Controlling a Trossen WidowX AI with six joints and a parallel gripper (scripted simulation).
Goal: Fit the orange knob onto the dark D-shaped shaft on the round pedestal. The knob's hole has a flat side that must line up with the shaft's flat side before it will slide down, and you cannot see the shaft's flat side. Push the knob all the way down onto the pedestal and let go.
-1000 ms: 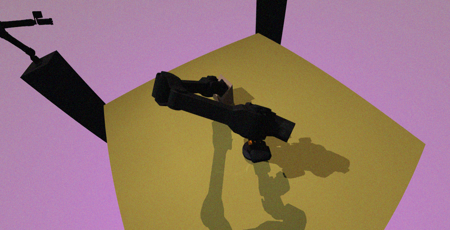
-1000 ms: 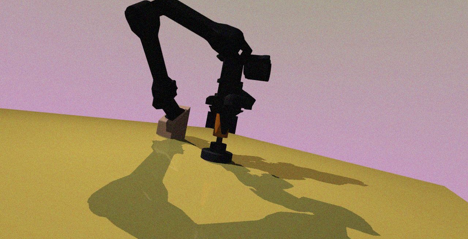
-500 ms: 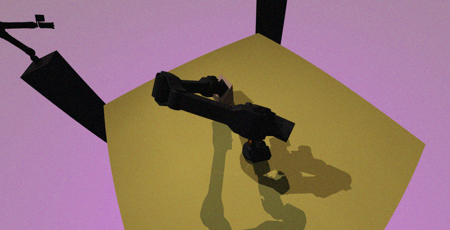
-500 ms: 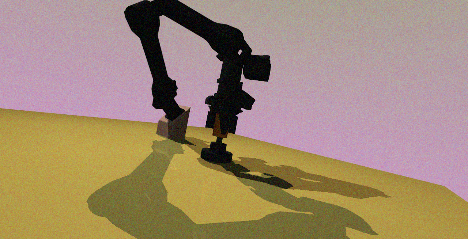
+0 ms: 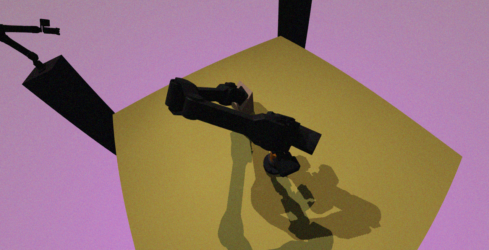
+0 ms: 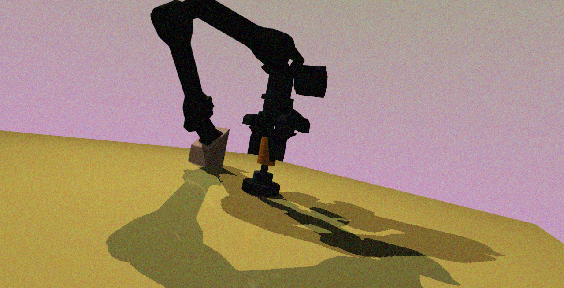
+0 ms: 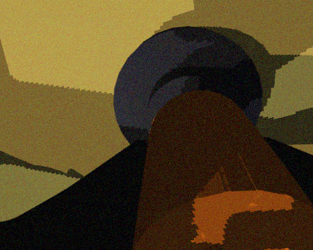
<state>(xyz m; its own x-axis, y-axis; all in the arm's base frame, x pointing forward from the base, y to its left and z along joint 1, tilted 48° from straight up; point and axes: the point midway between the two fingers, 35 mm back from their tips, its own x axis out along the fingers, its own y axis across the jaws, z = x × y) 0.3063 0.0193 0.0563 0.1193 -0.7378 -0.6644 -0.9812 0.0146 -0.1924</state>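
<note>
Now: the orange knob 20 mm above my gripper tip. Also, from my gripper tip: dark pedestal (40 mm below).
</note>
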